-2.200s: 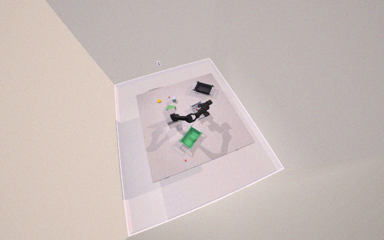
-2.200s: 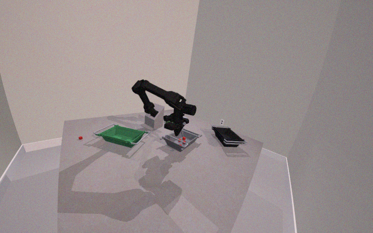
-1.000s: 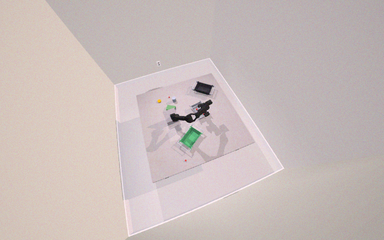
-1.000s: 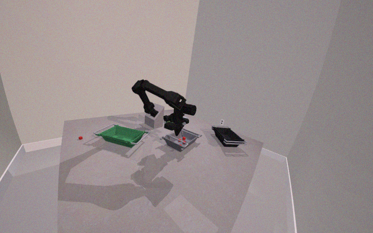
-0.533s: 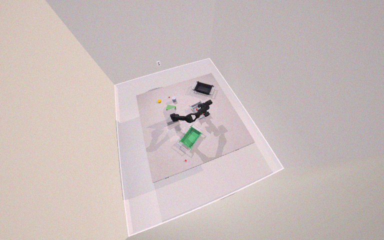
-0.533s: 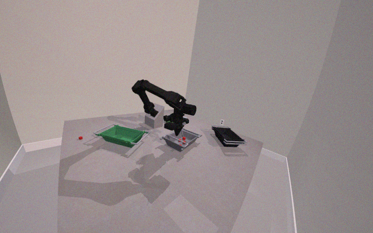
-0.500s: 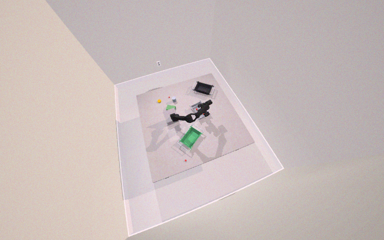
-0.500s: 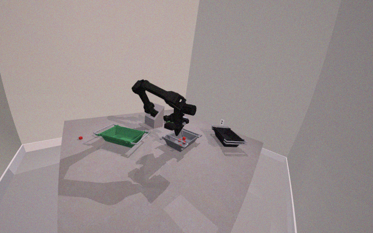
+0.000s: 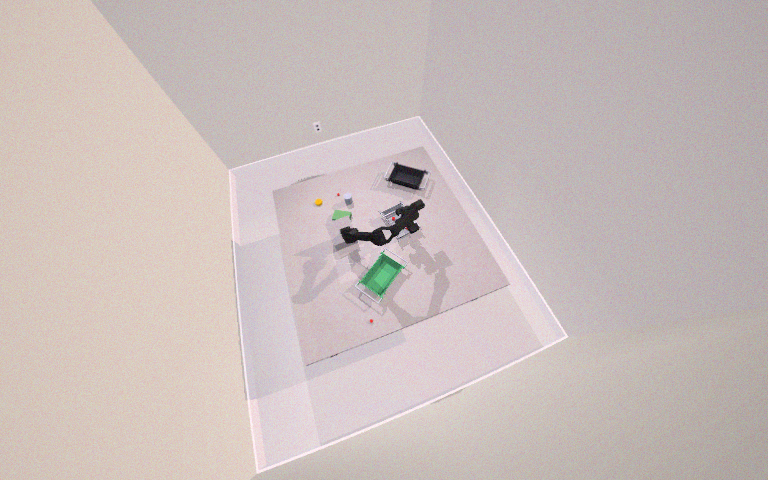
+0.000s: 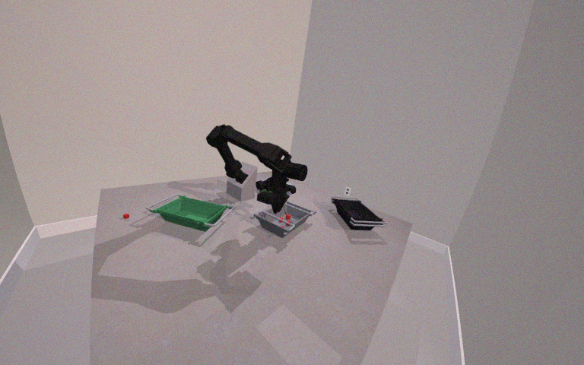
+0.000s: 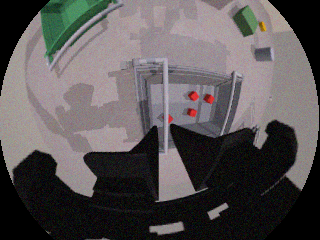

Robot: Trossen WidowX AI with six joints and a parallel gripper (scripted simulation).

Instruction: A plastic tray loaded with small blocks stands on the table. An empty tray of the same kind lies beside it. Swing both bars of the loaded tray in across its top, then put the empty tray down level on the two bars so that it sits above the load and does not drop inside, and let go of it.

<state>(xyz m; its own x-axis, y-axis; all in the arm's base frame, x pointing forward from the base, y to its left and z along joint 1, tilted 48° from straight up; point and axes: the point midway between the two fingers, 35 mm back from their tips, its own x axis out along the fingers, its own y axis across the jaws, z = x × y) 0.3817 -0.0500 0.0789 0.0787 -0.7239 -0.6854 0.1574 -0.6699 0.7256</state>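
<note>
Right now the green tray is 27 cm behind my gripper tip, 23 cm to the right of it and 5 cm below it. The rest, counted from my gripper tip: green block (37 cm behind, 28 cm to the left, 7 cm below); then grey cylinder (41 cm to the left, 28 cm behind, 6 cm below); then red block (46 cm to the right, 42 cm behind, 8 cm below).
</note>
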